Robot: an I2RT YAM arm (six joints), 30 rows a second.
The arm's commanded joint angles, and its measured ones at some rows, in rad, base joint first. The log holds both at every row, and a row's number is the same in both.
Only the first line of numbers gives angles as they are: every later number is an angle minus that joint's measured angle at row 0.
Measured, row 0:
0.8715, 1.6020, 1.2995, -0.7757, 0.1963, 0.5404
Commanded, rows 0 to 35:
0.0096, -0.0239, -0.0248, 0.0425, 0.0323, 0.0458
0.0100, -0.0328, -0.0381, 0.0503, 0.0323, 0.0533
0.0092, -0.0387, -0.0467, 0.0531, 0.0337, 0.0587
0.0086, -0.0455, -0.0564, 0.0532, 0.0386, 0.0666
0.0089, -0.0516, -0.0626, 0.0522, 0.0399, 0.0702
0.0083, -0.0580, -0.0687, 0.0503, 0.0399, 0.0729
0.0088, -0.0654, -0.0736, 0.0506, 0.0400, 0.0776
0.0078, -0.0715, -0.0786, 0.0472, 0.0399, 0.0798
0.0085, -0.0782, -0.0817, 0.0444, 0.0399, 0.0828
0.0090, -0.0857, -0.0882, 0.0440, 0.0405, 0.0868
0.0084, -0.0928, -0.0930, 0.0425, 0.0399, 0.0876
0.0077, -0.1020, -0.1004, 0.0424, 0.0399, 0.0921
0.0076, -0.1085, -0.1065, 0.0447, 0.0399, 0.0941
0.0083, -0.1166, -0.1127, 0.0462, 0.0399, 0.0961
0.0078, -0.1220, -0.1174, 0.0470, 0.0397, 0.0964
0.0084, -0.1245, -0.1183, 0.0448, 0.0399, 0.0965
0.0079, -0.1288, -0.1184, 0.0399, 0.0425, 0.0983
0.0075, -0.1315, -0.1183, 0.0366, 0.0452, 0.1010
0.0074, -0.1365, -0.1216, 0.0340, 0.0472, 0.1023
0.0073, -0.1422, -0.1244, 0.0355, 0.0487, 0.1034
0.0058, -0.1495, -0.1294, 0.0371, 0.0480, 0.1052
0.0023, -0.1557, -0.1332, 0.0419, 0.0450, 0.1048
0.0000, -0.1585, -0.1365, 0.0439, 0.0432, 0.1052
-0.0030, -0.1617, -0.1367, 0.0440, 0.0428, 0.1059
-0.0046, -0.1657, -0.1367, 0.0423, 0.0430, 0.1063
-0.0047, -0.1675, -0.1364, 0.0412, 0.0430, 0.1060
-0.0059, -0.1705, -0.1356, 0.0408, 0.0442, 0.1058
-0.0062, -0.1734, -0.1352, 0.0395, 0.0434, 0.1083
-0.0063, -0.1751, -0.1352, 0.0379, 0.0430, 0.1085
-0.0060, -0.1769, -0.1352, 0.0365, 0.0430, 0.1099
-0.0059, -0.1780, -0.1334, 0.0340, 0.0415, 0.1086
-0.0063, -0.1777, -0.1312, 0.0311, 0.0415, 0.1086
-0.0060, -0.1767, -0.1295, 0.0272, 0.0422, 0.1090
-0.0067, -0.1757, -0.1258, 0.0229, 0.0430, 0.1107
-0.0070, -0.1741, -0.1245, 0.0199, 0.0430, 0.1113
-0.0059, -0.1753, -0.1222, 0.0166, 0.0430, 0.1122
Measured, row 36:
-0.0076, -0.1717, -0.1312, 0.0324, 0.0366, 0.0988
